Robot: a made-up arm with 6 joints. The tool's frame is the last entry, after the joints. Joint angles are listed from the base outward.
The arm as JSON. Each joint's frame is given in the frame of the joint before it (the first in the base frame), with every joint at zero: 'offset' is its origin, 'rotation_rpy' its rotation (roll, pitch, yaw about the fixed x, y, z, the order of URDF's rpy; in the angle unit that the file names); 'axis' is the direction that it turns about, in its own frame. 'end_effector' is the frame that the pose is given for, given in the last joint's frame.
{
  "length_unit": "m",
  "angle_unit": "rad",
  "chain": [
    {
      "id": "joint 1",
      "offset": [
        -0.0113,
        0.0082,
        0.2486
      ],
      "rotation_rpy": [
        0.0,
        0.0,
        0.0
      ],
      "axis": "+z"
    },
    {
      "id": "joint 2",
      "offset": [
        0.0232,
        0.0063,
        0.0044
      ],
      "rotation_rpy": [
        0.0,
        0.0,
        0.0
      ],
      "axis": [
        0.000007,
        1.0,
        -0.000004
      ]
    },
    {
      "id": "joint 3",
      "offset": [
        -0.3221,
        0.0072,
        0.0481
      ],
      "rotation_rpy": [
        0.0,
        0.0,
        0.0
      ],
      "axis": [
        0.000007,
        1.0,
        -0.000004
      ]
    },
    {
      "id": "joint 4",
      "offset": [
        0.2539,
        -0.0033,
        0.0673
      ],
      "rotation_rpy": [
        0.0,
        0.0,
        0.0
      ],
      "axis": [
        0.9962,
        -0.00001,
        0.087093
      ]
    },
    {
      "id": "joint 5",
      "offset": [
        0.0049,
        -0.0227,
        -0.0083
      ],
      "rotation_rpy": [
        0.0,
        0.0,
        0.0
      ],
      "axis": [
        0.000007,
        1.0,
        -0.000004
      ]
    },
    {
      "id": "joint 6",
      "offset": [
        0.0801,
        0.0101,
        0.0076
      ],
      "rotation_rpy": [
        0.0,
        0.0,
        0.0
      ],
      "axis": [
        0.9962,
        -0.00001,
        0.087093
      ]
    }
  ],
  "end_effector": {
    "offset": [
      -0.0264,
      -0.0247,
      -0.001
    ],
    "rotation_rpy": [
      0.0,
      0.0,
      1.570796
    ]
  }
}
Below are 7 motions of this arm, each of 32 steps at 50 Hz.
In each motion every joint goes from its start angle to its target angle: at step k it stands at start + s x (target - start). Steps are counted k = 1, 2, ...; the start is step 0. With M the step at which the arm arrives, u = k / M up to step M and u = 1 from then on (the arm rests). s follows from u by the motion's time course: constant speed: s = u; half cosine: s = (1 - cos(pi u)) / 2; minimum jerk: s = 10 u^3 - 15 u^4 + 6 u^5.
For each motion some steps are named. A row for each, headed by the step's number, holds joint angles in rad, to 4 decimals.
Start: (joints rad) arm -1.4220 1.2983 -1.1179 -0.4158 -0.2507 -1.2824
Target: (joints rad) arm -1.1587 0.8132 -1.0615 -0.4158 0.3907 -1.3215
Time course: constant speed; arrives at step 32
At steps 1, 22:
1: -1.4138 1.2831 -1.1161 -0.4158 -0.2307 -1.2836
22: -1.2410 0.9648 -1.0791 -0.4158 0.1903 -1.3093

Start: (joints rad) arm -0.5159 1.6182 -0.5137 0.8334 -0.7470 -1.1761
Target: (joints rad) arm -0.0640 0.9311 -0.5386 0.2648 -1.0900 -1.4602
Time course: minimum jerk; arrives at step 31
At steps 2, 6, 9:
2: -0.5148 1.6165 -0.5138 0.8320 -0.7478 -1.1768
6: -0.4919 1.5817 -0.5150 0.8032 -0.7652 -1.1912
9: -0.4479 1.5148 -0.5174 0.7478 -0.7986 -1.2189

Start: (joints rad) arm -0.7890 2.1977 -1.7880 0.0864 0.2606 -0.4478
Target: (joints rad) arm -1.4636 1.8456 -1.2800 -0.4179 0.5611 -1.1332
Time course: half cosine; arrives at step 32
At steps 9, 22, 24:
9: -0.9123 2.1333 -1.6951 -0.0058 0.3155 -0.5731
22: -1.3137 1.9238 -1.3929 -0.3058 0.4943 -0.9809
24: -1.3648 1.8972 -1.3544 -0.3440 0.5171 -1.0328

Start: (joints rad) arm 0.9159 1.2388 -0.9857 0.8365 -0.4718 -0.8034
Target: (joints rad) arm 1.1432 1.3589 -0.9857 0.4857 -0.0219 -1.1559
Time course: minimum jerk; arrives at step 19
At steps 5, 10, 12, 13, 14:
5: 0.9427 1.2530 -0.9857 0.7951 -0.4188 -0.8450
10: 1.0407 1.3048 -0.9857 0.6438 -0.2247 -0.9970
12: 1.0831 1.3271 -0.9857 0.5785 -0.1409 -1.0627
13: 1.1012 1.3367 -0.9857 0.5505 -0.1049 -1.0908
14: 1.1164 1.3447 -0.9857 0.5271 -0.0749 -1.1143

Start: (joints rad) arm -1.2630 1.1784 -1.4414 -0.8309 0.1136 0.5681
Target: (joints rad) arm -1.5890 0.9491 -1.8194 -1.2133 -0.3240 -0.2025
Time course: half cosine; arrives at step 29
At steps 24, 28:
24: -1.5657 0.9655 -1.7923 -1.1859 -0.2927 -0.1473
28: -1.5880 0.9498 -1.8183 -1.2122 -0.3227 -0.2002

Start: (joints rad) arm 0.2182 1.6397 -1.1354 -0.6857 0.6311 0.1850
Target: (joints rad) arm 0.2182 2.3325 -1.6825 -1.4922 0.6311 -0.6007
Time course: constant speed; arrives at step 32
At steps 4, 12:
4: 0.2182 1.7263 -1.2038 -0.7865 0.6311 0.0868
12: 0.2182 1.8995 -1.3406 -0.9881 0.6311 -0.1096

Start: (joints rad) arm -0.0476 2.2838 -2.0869 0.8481 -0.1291 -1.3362
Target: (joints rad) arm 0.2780 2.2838 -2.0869 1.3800 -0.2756 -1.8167
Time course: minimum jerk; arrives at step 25
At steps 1, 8, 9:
1: -0.0474 2.2838 -2.0869 0.8484 -0.1292 -1.3365
8: 0.0144 2.2838 -2.0869 0.9494 -0.1570 -1.4277
9: 0.0341 2.2838 -2.0869 0.9816 -0.1659 -1.4568

